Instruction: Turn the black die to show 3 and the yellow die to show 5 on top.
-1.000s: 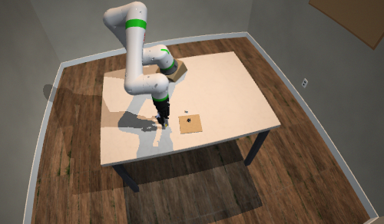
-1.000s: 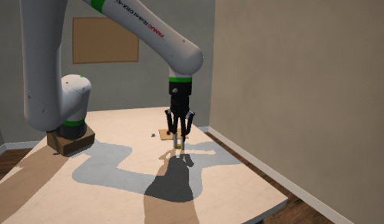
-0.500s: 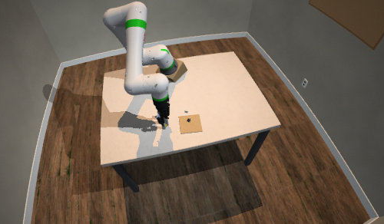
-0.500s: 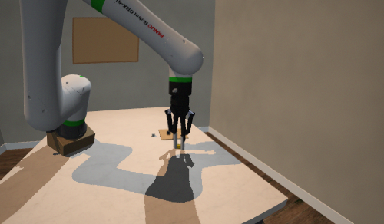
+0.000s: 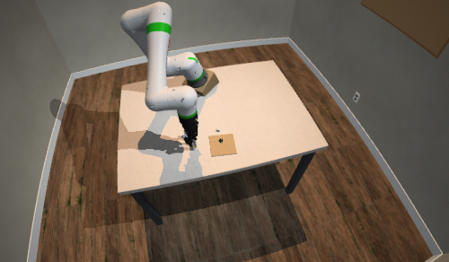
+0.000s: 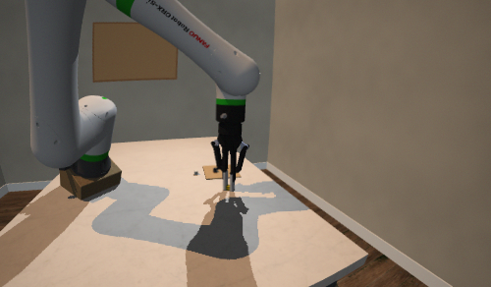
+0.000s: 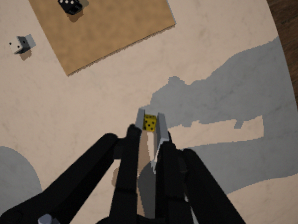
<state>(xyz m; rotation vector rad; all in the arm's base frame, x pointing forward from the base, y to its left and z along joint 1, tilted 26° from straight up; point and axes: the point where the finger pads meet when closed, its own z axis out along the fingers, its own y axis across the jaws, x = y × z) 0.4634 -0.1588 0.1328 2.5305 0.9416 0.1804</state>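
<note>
Right now the yellow die is 30 mm below my hand. The rest, counted from my hand: tan mat (160 mm to the left, 50 mm ahead, 30 mm below); white die (180 mm to the left, 60 mm behind, 30 mm below); black die (160 mm to the left, 20 mm below, 20 mm ahead).
</note>
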